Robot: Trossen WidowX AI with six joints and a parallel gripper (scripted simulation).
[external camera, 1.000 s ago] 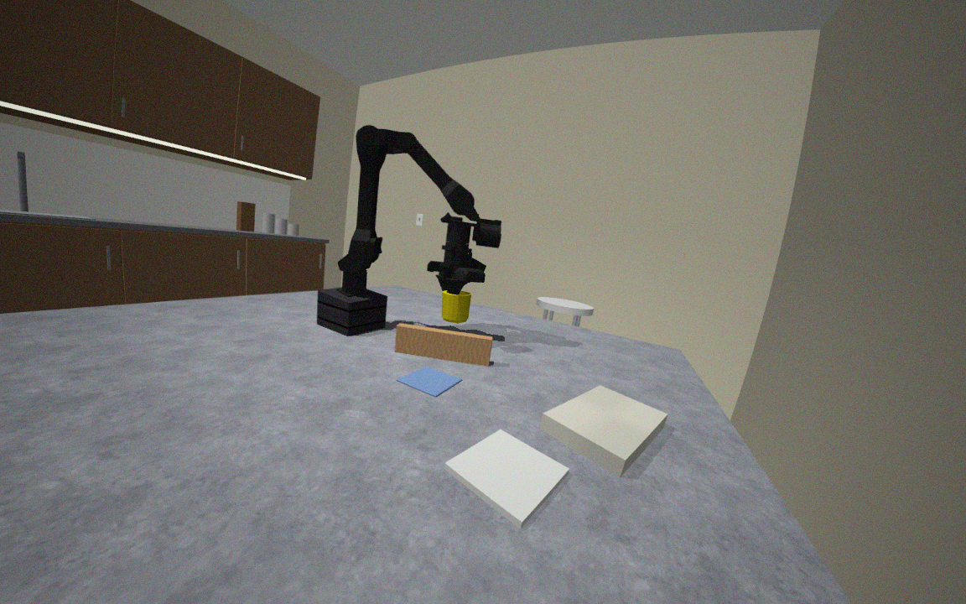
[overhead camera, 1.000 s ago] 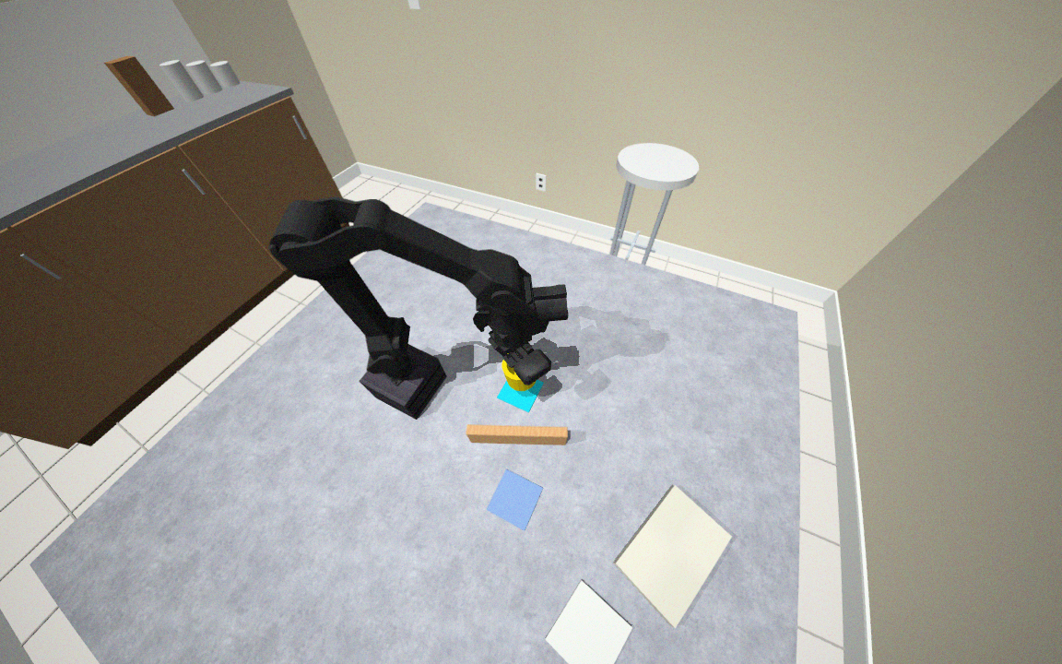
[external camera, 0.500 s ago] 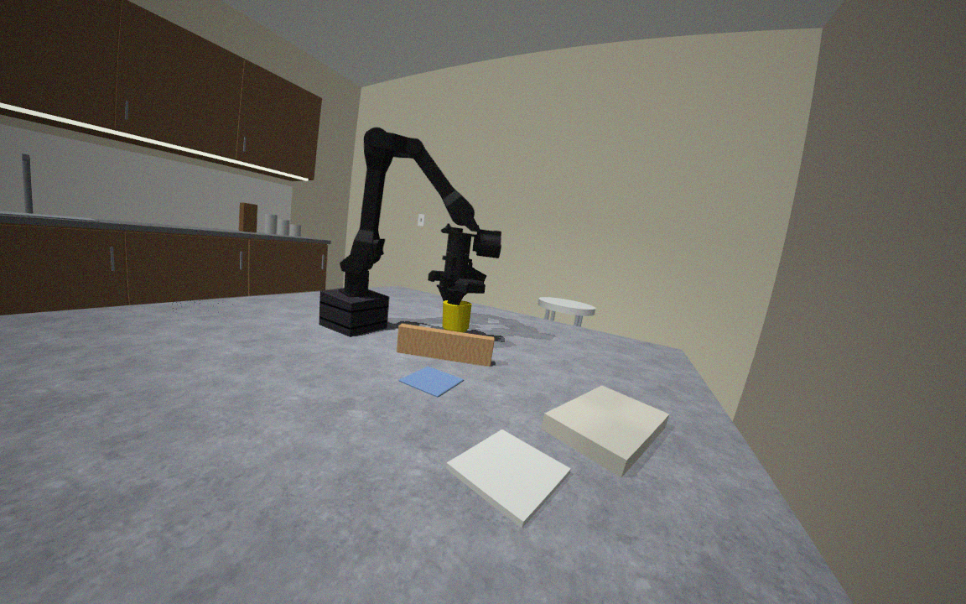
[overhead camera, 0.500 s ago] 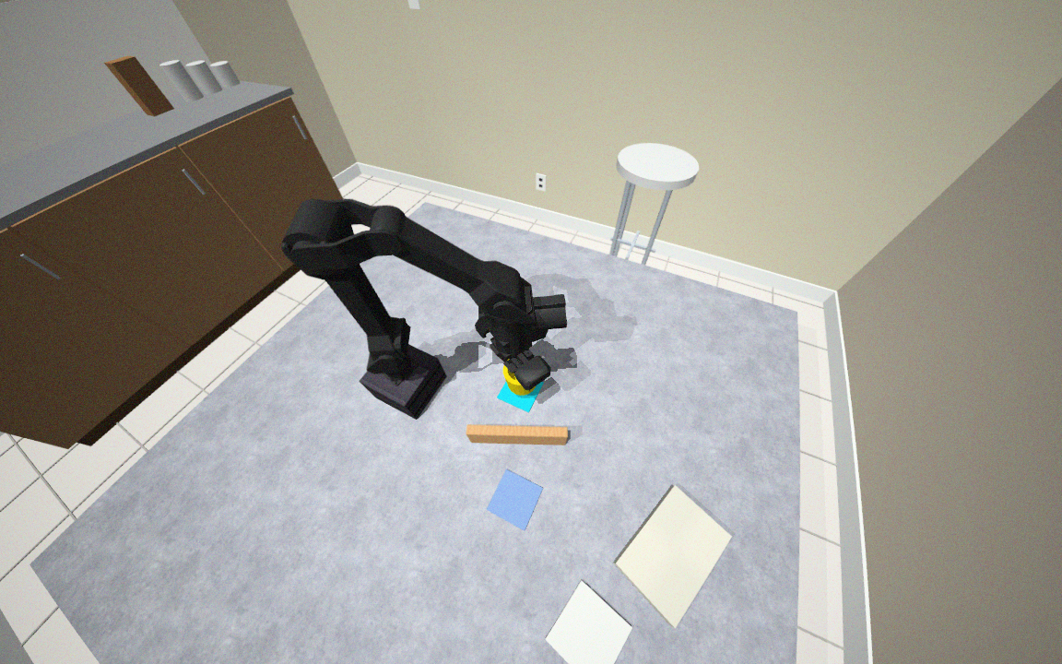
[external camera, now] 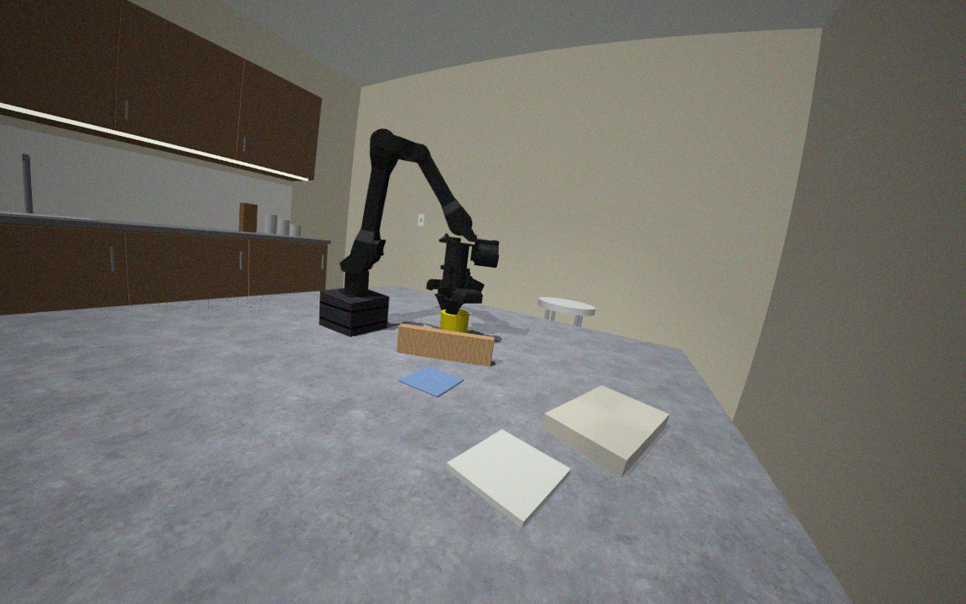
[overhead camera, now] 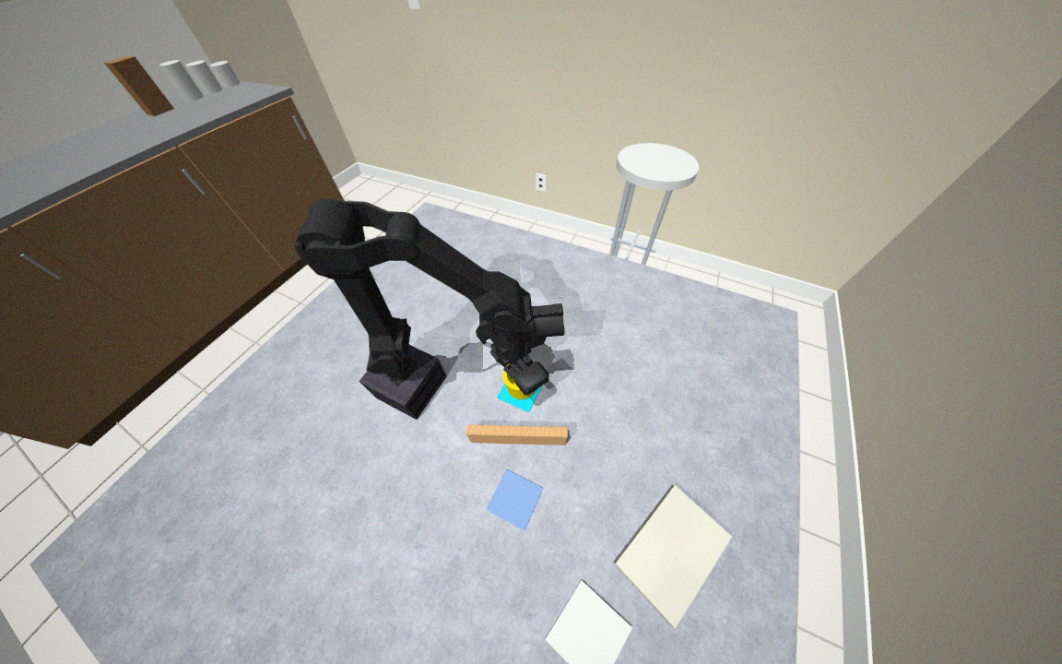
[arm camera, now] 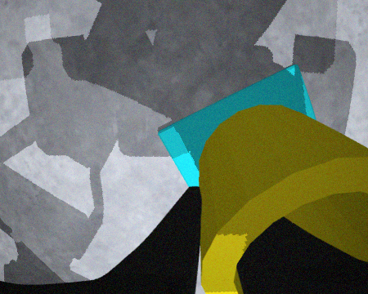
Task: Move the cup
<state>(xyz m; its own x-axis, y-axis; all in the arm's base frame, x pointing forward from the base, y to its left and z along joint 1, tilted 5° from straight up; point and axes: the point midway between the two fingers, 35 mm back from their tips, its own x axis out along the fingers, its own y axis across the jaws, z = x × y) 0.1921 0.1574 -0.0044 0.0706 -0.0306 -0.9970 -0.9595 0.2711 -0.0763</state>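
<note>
My gripper tip is 20 mm short of the yellow cup and 10 mm to the left of it. From my gripper tip the other things lie so: wooden bar 90 mm ahead, 110 mm to the right, 20 mm below; then light blue pad 160 mm ahead, 200 mm to the right, 50 mm below.
</note>
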